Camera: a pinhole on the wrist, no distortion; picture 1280 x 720 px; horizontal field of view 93.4 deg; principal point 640.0 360.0 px. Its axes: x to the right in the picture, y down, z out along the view. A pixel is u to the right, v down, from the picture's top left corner.
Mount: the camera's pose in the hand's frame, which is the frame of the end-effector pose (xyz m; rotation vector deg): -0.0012 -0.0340 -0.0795 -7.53 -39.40 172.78
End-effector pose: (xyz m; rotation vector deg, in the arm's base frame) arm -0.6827 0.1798 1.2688 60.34 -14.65 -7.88
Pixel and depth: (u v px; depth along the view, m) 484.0 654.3 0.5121
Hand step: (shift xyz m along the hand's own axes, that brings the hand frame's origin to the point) 0.0767 -0.4879 0.2813
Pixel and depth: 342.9 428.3 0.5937
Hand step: 0.2331 -0.3687 0.4455
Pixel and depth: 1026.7 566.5 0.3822
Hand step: -0.2840 -0.3008 0.1890
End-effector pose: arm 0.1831 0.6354 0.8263 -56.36 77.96 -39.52
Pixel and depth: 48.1 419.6 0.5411
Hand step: 0.4758 -0.3488 0.4215
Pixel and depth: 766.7 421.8 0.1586
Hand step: -0.0495 -0.1148 0.0534
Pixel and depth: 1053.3 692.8 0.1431
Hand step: -0.1141 -0.1605 0.0076
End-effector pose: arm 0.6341 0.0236 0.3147 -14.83 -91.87 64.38
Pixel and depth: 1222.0 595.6 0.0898
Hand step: -0.0967 -0.0987 -0.0204
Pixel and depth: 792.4 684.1 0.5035
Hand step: -0.1815 -0.4863 0.2457
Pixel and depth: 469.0 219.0 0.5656
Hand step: 0.1093 -0.1687 0.4974
